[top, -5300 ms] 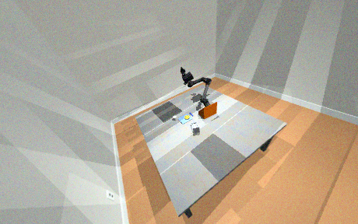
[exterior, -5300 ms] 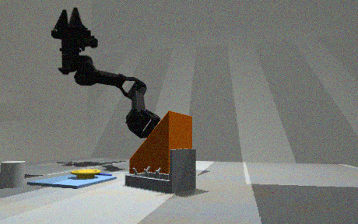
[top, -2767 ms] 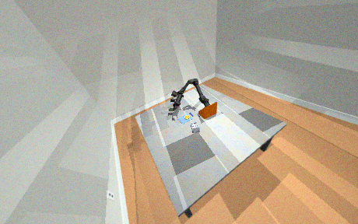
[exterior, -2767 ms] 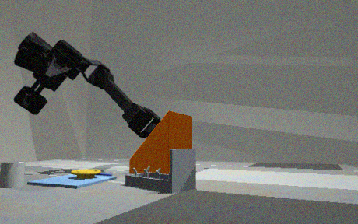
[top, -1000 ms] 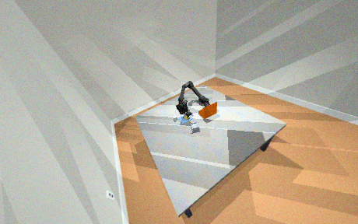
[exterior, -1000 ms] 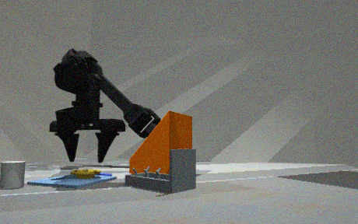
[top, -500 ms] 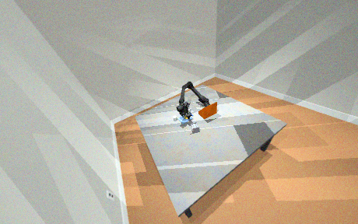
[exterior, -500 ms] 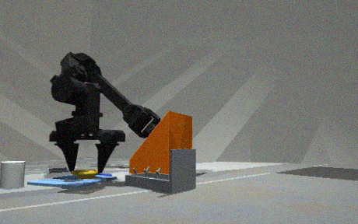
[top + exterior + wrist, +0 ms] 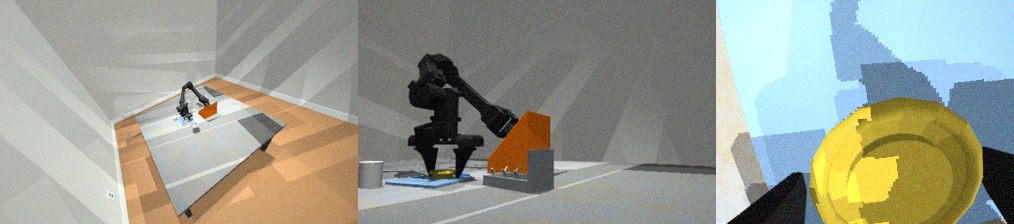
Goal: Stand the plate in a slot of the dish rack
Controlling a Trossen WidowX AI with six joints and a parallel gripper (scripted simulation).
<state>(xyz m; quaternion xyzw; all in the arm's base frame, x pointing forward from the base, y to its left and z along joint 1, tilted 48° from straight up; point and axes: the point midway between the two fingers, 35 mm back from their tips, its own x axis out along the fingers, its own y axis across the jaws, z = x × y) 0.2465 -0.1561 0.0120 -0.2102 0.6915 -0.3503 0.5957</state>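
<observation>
The blue mat is 30 mm ahead of my gripper tip and 10 mm to the right of it. Also, from my gripper tip: dish rack (40 mm ahead, 200 mm to the left, 20 mm above); then yellow plate (10 mm above).
</observation>
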